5 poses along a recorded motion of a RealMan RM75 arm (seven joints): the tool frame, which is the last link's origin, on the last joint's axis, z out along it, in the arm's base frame.
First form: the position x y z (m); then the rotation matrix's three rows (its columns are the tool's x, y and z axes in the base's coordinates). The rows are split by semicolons.
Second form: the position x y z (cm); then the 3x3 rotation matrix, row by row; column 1 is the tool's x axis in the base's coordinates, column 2 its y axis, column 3 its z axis. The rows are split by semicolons. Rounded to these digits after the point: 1 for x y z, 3 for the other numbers.
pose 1, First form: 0.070, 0.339, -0.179; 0.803, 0.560, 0.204; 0.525, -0.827, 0.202; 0.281, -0.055, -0.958
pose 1, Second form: 7.0, 33.9, -17.9; 0.803, 0.560, 0.204; 0.525, -0.827, 0.202; 0.281, -0.055, -0.958
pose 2, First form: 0.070, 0.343, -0.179; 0.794, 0.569, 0.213; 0.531, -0.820, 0.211; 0.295, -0.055, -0.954
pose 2, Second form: 7.0, 34.3, -17.9; 0.794, 0.569, 0.213; 0.531, -0.820, 0.211; 0.295, -0.055, -0.954
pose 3, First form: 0.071, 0.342, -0.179; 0.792, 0.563, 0.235; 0.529, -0.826, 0.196; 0.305, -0.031, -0.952
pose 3, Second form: 7.1, 34.2, -17.9; 0.792, 0.563, 0.235; 0.529, -0.826, 0.196; 0.305, -0.031, -0.952
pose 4, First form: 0.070, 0.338, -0.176; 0.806, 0.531, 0.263; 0.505, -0.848, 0.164; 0.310, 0.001, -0.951
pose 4, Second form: 7.0, 33.8, -17.6; 0.806, 0.531, 0.263; 0.505, -0.848, 0.164; 0.310, 0.001, -0.951
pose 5, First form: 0.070, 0.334, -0.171; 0.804, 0.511, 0.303; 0.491, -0.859, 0.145; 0.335, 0.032, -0.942
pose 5, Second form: 7.0, 33.4, -17.1; 0.804, 0.511, 0.303; 0.491, -0.859, 0.145; 0.335, 0.032, -0.942
